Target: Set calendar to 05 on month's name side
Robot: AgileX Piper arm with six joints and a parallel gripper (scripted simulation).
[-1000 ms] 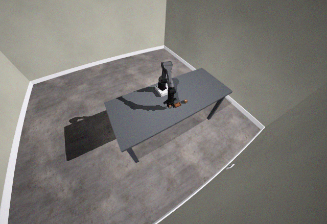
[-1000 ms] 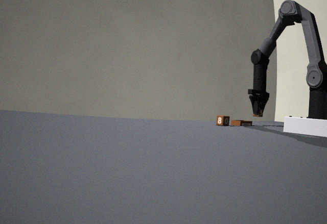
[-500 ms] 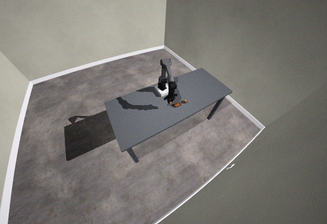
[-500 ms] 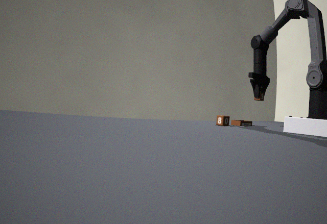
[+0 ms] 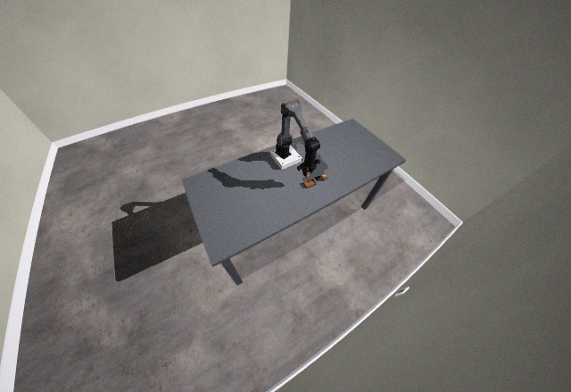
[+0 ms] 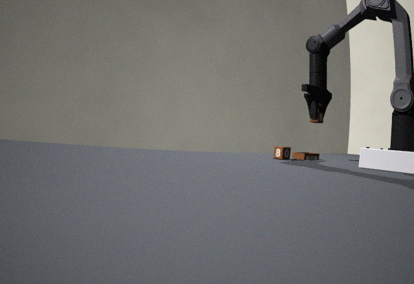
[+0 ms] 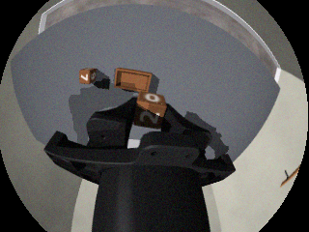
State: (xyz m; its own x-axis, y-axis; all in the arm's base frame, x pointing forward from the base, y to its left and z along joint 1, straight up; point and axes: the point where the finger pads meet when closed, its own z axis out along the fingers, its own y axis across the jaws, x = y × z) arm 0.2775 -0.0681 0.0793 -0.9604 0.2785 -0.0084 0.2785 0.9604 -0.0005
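My gripper is now 10 mm short of the brown calendar tray, 40 mm to the right of it and 110 mm above it. The rest, counted from my hand: cube: right at my hand.
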